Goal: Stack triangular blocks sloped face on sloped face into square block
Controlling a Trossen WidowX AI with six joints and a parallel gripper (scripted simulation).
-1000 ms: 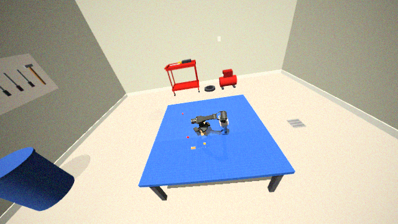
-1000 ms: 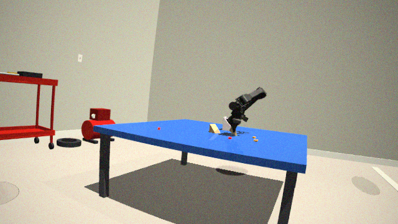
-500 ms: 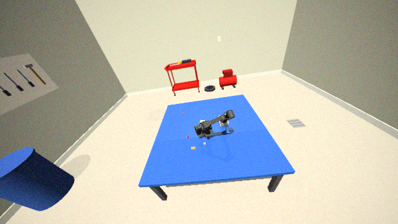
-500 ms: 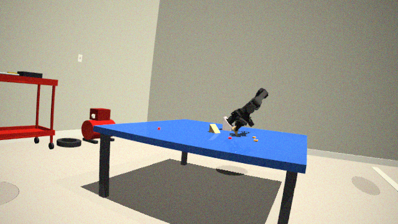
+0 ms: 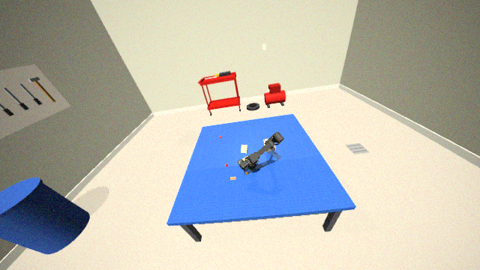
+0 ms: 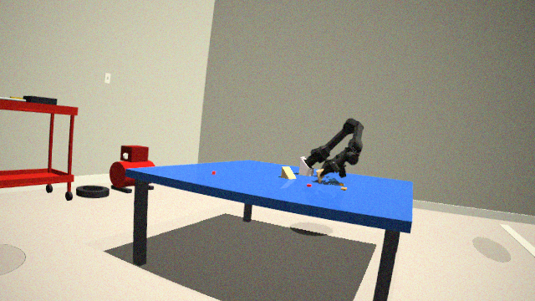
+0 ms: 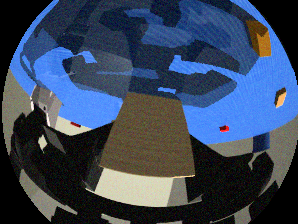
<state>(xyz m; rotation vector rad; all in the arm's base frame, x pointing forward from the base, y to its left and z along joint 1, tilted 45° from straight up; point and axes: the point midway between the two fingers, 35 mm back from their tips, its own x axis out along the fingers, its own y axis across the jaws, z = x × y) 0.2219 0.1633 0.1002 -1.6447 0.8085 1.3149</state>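
Right now the triangular block is 10 mm above my gripper tip. The rest, counted from my gripper tip: tan piece (120 mm ahead, 170 mm to the left, 30 mm below); then orange bit (130 mm to the left, 30 mm below).
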